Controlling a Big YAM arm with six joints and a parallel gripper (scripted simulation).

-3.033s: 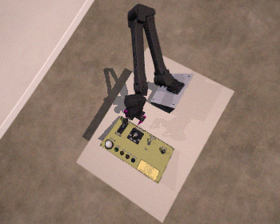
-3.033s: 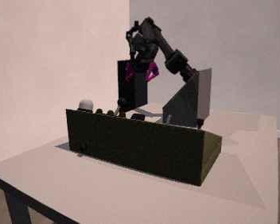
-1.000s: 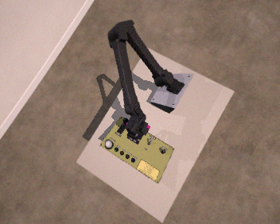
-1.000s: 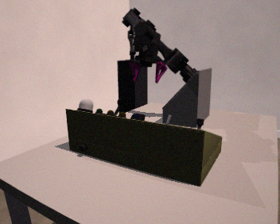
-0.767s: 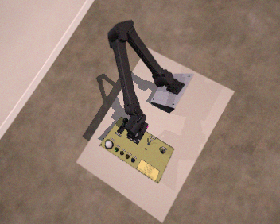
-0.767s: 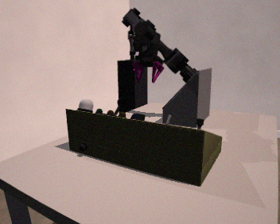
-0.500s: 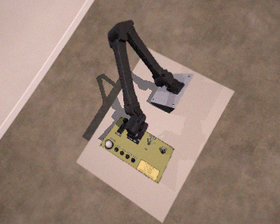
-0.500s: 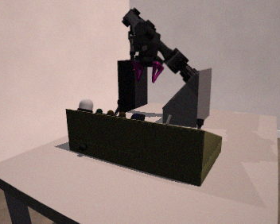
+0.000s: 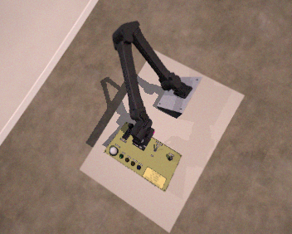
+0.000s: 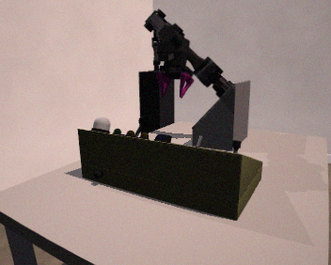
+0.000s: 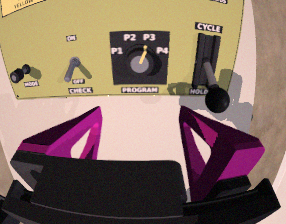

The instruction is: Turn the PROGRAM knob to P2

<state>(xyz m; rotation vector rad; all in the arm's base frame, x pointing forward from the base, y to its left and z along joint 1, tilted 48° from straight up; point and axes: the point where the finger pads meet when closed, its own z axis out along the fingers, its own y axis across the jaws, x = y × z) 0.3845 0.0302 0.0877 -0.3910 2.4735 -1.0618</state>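
Now: hand 14 cm above the black program knob and 6 cm short of it. The rest, counted from my hand: toggle: 14 cm below, 12 cm to the left, 4 cm ahead; then olive console: 16 cm below, 8 cm ahead, 7 cm to the left; then black lever: 13 cm below, 12 cm to the right, 4 cm ahead.
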